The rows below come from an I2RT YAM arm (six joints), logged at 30 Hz.
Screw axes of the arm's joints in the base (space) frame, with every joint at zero. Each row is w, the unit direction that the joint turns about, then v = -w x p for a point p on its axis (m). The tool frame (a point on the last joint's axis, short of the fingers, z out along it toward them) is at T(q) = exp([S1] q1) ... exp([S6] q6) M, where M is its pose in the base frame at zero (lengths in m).
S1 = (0, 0, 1, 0, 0, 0)
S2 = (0, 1, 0, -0.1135, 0, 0.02)
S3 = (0, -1, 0, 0.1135, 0, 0.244)
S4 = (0, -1, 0, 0.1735, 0, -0.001)
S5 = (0, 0, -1, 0, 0.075, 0)
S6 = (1, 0, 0, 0, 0.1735, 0)
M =
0 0 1 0.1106
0 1 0 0
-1 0 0 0.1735
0 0 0 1
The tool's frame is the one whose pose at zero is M.
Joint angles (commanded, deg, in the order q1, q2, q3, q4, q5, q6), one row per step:
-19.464 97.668 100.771 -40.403 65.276 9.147
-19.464 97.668 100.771 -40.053 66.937 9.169
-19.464 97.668 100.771 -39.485 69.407 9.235
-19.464 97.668 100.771 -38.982 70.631 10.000
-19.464 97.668 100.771 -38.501 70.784 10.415
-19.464 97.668 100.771 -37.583 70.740 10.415
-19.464 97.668 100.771 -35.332 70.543 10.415
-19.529 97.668 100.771 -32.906 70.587 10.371
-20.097 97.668 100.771 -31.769 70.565 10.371
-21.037 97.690 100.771 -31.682 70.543 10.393
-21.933 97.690 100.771 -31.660 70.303 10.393
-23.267 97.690 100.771 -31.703 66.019 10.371
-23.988 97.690 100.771 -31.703 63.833 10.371
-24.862 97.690 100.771 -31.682 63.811 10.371
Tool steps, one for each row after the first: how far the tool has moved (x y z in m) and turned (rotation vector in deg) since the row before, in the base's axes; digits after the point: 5 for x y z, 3 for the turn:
-0.00054 -0.00025 0.00100 -1.062 -0.017 -1.330
-0.00078 -0.00033 0.00154 -1.582 -0.108 -1.996
-0.00021 -0.00020 0.00103 -0.889 -0.982 -1.143
0.00032 -0.00015 0.00064 -0.270 -0.830 -0.204
0.00076 -0.00026 0.00111 -0.282 -0.874 0.036
0.00185 -0.00061 0.00275 -0.648 -2.158 0.165
0.00157 -0.00101 0.00313 -0.829 -2.236 -0.095
-0.00077 -0.00363 0.00148 -0.375 -1.073 -0.549
-0.00248 -0.00558 -0.00003 -0.014 -0.086 -0.924
-0.00247 -0.00523 -0.00004 0.099 -0.063 -0.685
-0.00170 -0.00764 -0.00124 1.911 -0.727 2.431
-0.00104 -0.00407 -0.00059 0.959 -0.420 1.198
-0.00279 -0.00502 0.00002 0.001 -0.023 -0.855

